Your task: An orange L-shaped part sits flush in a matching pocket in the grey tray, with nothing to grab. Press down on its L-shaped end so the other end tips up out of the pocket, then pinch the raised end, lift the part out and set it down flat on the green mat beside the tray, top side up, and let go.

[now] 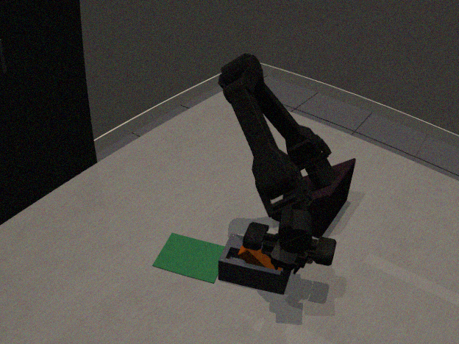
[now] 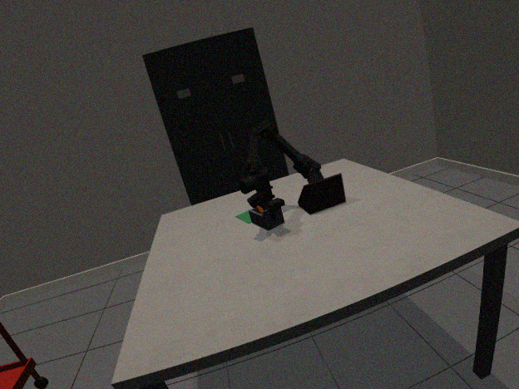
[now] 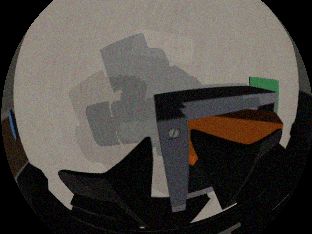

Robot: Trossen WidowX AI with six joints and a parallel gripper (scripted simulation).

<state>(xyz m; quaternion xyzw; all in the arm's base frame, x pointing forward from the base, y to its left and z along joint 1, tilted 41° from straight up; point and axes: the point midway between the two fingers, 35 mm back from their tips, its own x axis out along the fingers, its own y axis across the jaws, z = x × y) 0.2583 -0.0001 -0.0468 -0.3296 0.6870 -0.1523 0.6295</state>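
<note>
Now: the orange L-shaped part 4 cm to the right of my gripper tip. The rest, counted from my gripper tip: green mat: 5 cm ahead, 22 cm to the right, 6 cm below.
</note>
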